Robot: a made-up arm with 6 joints.
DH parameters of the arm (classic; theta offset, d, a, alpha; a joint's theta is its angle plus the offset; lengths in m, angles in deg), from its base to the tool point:
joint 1: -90 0 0.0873 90
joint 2: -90 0.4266 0.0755 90
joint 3: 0 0.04 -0.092 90
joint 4: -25.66 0 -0.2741 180
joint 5: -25.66 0.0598 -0.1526 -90
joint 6: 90 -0.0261 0.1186 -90
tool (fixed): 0 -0.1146 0 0
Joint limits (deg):
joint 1: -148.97..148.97
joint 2: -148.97..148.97
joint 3: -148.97..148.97
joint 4: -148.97..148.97
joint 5: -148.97..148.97
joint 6: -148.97..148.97
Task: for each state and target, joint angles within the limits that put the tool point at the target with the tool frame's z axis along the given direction. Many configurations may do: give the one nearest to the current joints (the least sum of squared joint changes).
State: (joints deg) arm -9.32 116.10 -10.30 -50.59 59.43 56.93
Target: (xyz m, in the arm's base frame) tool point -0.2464 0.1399 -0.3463 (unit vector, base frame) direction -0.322 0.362 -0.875
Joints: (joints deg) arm -12.06 92.30 12.18 -18.90 56.05 26.71
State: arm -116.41 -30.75 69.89 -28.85 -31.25 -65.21
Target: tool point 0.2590 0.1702 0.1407 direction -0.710 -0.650 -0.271
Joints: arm -108.67 -0.46 52.87 -24.91 -67.32 -46.22
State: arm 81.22 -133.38 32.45 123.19 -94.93 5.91
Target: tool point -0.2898 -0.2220 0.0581 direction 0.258 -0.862 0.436
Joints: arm 53.19 -148.97 27.22 129.34 -124.44 28.42
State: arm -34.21 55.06 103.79 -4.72 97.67 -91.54
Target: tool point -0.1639 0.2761 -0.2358 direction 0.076 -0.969 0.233
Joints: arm -23.74 70.35 80.32 -15.80 107.29 -127.30
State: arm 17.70 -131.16 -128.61 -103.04 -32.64 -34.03
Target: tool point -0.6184 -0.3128 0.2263 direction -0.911 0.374 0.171
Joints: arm -2.13 -148.97 -107.27 -57.98 -69.70 1.88
